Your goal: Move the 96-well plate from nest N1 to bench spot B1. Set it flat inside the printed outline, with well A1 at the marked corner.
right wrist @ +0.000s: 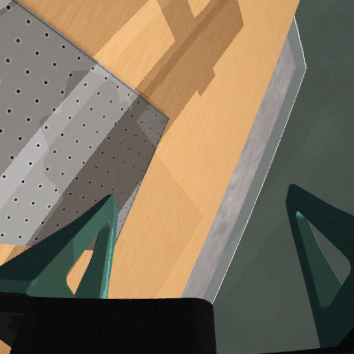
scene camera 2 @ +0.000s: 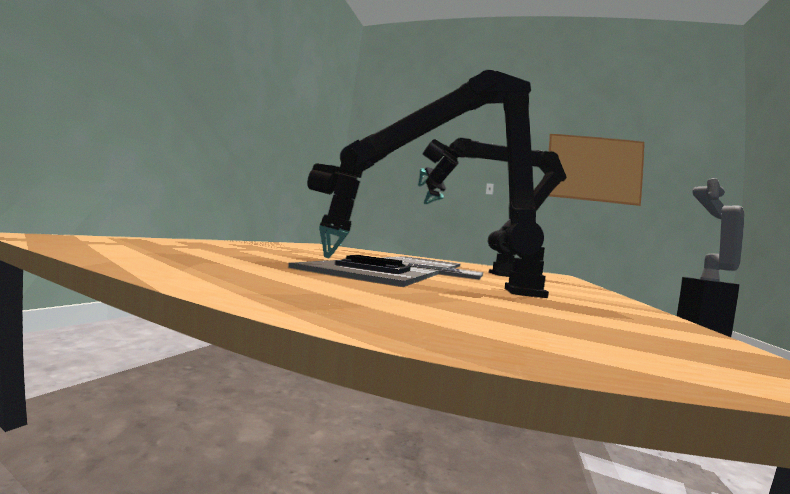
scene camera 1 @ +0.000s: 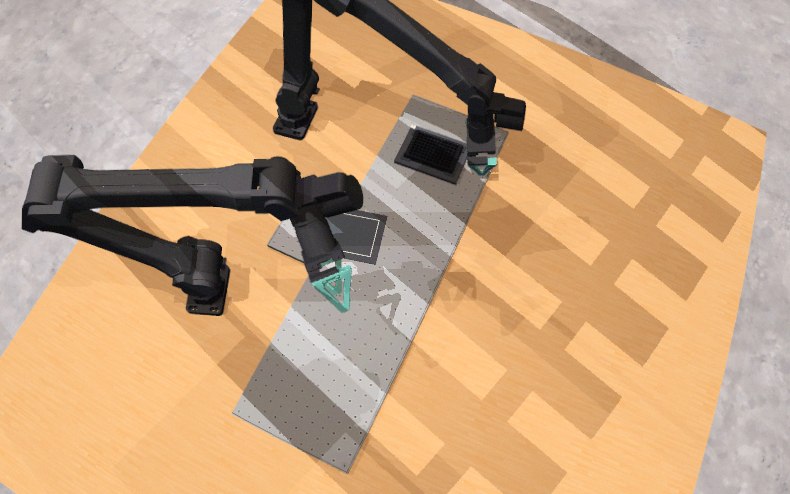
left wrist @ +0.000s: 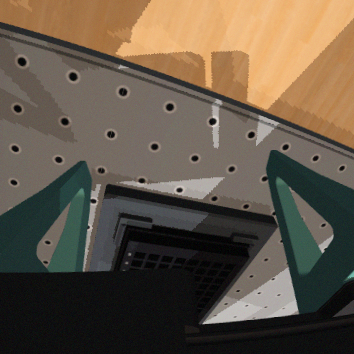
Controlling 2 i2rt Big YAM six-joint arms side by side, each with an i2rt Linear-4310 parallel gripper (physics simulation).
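Where they show: left gripper, fingertip midpoint: (scene camera 2: 328,255) (scene camera 1: 481,158) (left wrist: 178,163); right gripper, fingertip midpoint: (right wrist: 200,197) (scene camera 2: 422,194) (scene camera 1: 341,302); left arm's base, link origin: (scene camera 2: 524,292) (scene camera 1: 295,119); right arm's base, link origin: (scene camera 2: 503,275) (scene camera 1: 209,290).
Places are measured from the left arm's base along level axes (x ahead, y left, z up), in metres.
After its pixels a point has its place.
The black 96-well plate (scene camera 1: 434,149) @(x 0.378, y -0.008, z 0.038 m) (scene camera 2: 372,259) @(x 0.373, y 0.032, z 0.037 m) (left wrist: 172,265) @(x 0.414, y -0.007, z 0.034 m) sits in the dark nest (scene camera 1: 422,169) @(x 0.364, y -0.065, z 0.025 m) (left wrist: 190,209) @(x 0.458, y -0.010, z 0.023 m), at the upper right of the metal board in scene camera 1. My left gripper (scene camera 1: 482,168) @(x 0.494, y 0.007, z 0.031 m) (scene camera 2: 329,250) @(x 0.494, y 0.007, z 0.031 m) (left wrist: 178,163) @(x 0.494, y 0.007, z 0.031 m) is open and empty, low above the board beside the plate's right end in scene camera 1. In the left wrist view, its fingers stand apart on either side of the nest. The dark pad (scene camera 1: 362,235) @(x 0.279, y -0.275, z 0.015 m) with the white printed outline is partly hidden by my right arm; its marked corner is not discernible. My right gripper (scene camera 1: 339,288) @(x 0.333, y -0.524, z 0.278 m) (scene camera 2: 425,193) @(x 0.333, y -0.524, z 0.278 m) (right wrist: 200,197) @(x 0.333, y -0.524, z 0.278 m) is open and empty, raised above the board.
The perforated metal board (scene camera 1: 317,355) @(x 0.276, y -0.574, z 0.013 m) (right wrist: 30,100) @(x 0.360, y -0.536, z 0.013 m) lies on the wooden table (scene camera 1: 524,326) @(x 0.692, y -0.373, z 0.000 m) (scene camera 2: 407,326) @(x 0.223, y 0.464, z 0.000 m). My right forearm and wrist (scene camera 1: 317,233) @(x 0.275, y -0.456, z 0.384 m) hang over part of the outlined pad. Both arm bases stand to the left of the board in scene camera 1.
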